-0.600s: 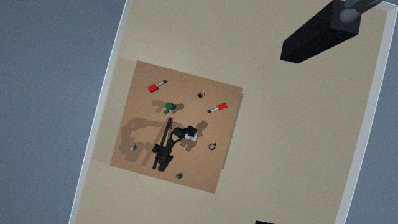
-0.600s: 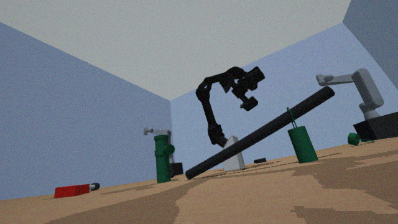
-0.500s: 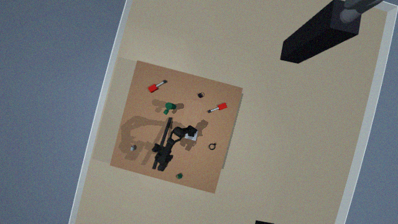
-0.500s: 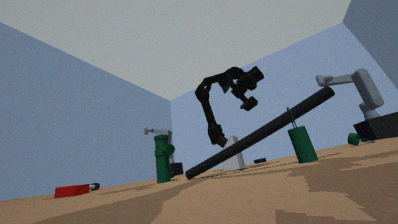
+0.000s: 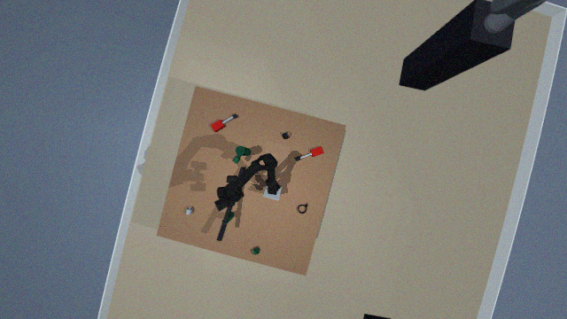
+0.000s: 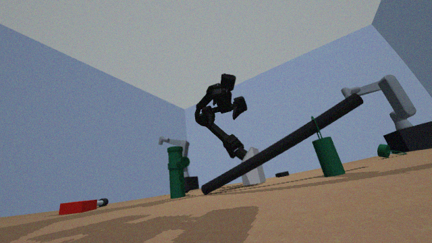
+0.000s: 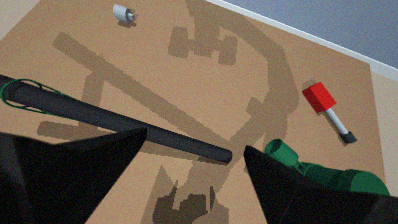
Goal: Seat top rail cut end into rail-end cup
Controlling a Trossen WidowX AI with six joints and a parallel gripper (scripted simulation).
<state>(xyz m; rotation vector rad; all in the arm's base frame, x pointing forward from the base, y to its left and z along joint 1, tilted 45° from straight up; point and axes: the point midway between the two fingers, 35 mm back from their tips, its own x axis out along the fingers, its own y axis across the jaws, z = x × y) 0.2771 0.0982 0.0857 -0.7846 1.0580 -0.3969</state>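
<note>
Right now the green rail-end cup is 19 cm to the right of my gripper tip, 12 cm below it and 1 cm ahead of it. The rest, counted from my gripper tip: white part 36 cm ahead, 30 cm to the left, 22 cm below; green line post 28 cm to the left, 14 cm below, 1 cm ahead.
</note>
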